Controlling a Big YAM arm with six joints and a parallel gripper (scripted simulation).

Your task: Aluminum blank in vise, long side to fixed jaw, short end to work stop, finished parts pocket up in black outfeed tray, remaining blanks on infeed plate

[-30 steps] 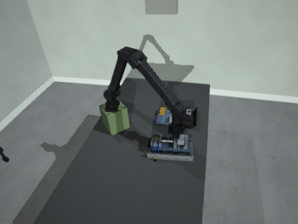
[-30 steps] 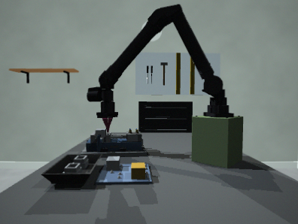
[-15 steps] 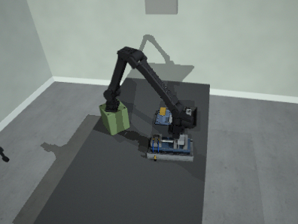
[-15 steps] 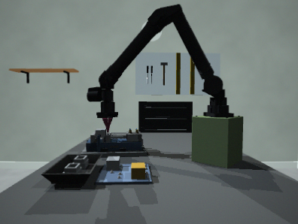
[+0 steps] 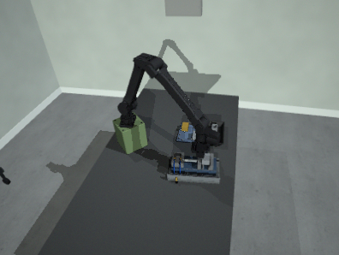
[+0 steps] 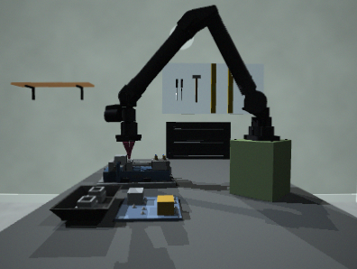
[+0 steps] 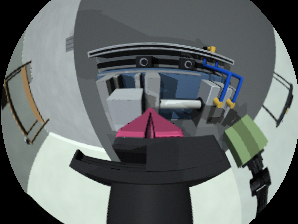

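Now: the gray aluminum blank 30 mm ahead of my hand and 10 mm below it. Also, from my hand: vise 70 mm below, 30 mm behind; then yellow brass blank 390 mm to the left, 110 mm behind, 80 mm below.
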